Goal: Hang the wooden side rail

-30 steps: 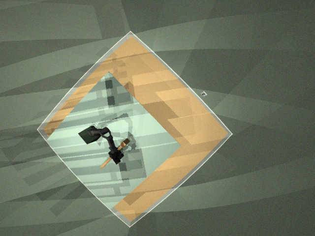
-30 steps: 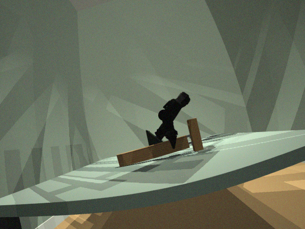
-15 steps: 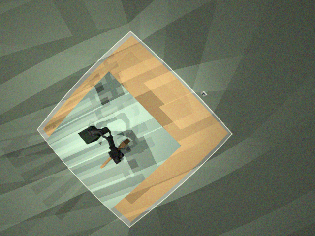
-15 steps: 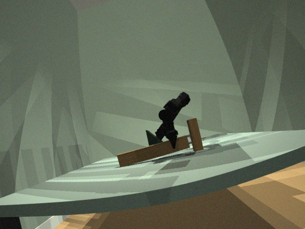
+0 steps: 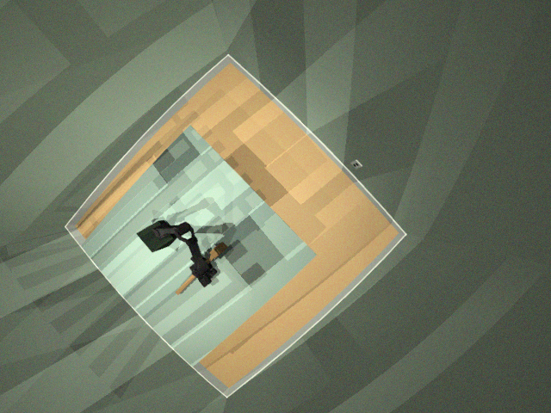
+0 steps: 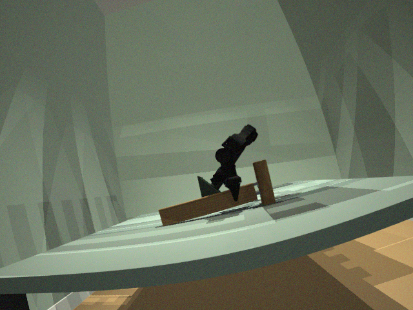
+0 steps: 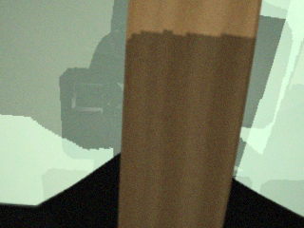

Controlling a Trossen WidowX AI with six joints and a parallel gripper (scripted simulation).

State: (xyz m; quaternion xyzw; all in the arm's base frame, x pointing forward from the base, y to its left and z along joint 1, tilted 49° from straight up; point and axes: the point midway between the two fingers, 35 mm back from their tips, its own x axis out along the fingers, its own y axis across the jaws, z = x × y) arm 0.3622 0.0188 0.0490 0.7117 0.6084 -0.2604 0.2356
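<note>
My gripper tip is now 130 mm to the right of the headboard post, 40 mm below it and 10 mm short of it.
</note>
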